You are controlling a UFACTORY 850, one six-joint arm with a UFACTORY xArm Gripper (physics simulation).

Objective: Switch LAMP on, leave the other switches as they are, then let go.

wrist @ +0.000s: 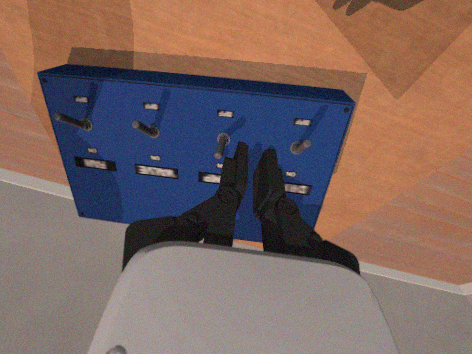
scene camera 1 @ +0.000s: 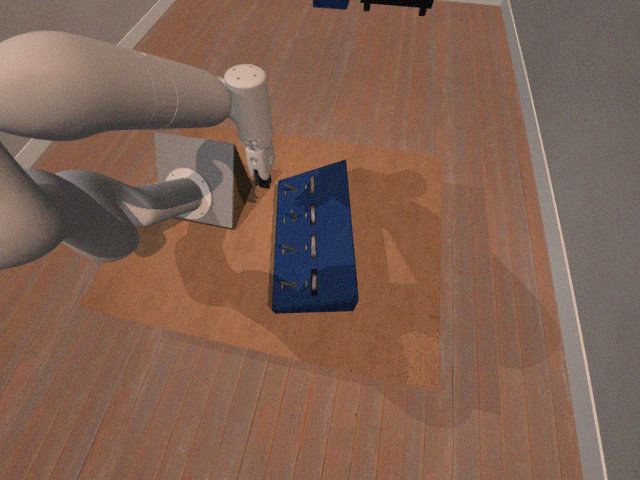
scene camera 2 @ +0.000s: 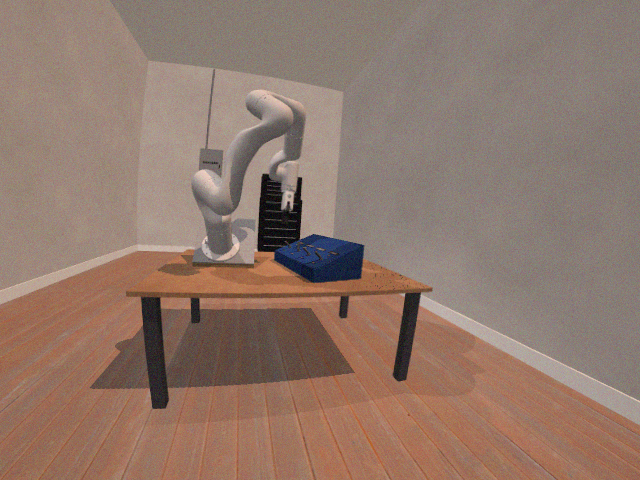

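The blue switch panel (scene camera 1: 333,227) (scene camera 2: 338,263) (wrist: 125,192) lies on the table with its sloped face up. In the wrist view the third lever from the left (wrist: 220,147) is the LAMP one; it leans down towards its ON label, and its nameplate (wrist: 209,178) is partly hidden by a finger. The FAN lever (wrist: 72,121) and VALVE lever (wrist: 145,128) lean left and a little towards OFF; the DRIVE lever (wrist: 301,146) leans right. My gripper (scene camera 1: 263,182) (scene camera 2: 285,219) (wrist: 250,159) is shut except for a narrow empty gap. It hangs above the panel's level, off its low edge, apart from the levers.
The arm's grey base block (scene camera 1: 222,180) (scene camera 2: 247,258) stands on the wooden table (scene camera 1: 155,294) (scene camera 2: 206,284) beside the panel's low edge. A black rack (scene camera 2: 263,227) stands behind the table. A grey control box (scene camera 2: 210,156) shows near the back wall.
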